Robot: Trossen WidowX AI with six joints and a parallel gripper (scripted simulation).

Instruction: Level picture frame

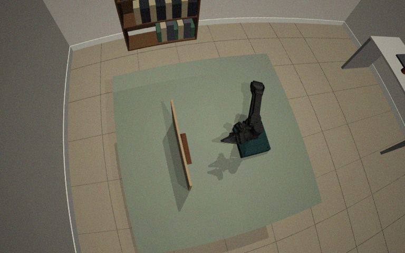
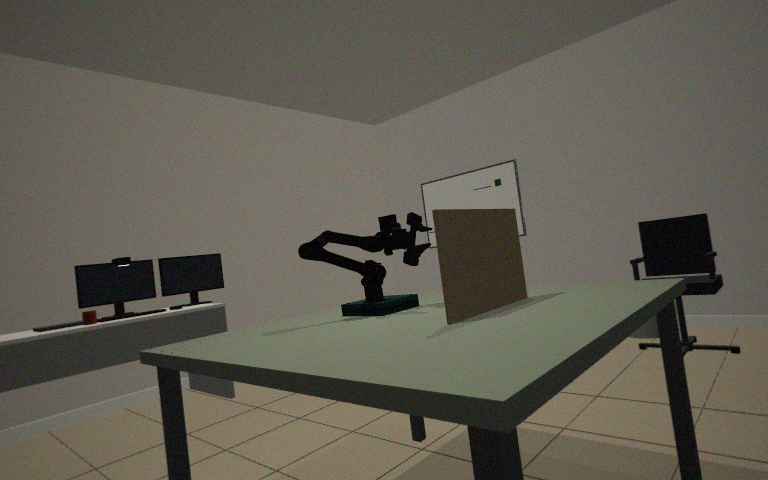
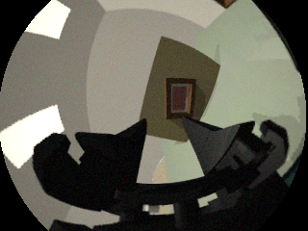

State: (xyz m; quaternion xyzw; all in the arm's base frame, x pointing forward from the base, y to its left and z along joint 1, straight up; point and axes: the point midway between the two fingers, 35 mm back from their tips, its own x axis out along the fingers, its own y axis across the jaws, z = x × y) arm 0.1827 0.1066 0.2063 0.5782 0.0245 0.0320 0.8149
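The brown picture frame is 20 cm ahead of my gripper tip, 9 cm below it and 1 cm to the right of it. Round my gripper tip: tan wall board 21 cm ahead, 10 cm below, 1 cm to the right.
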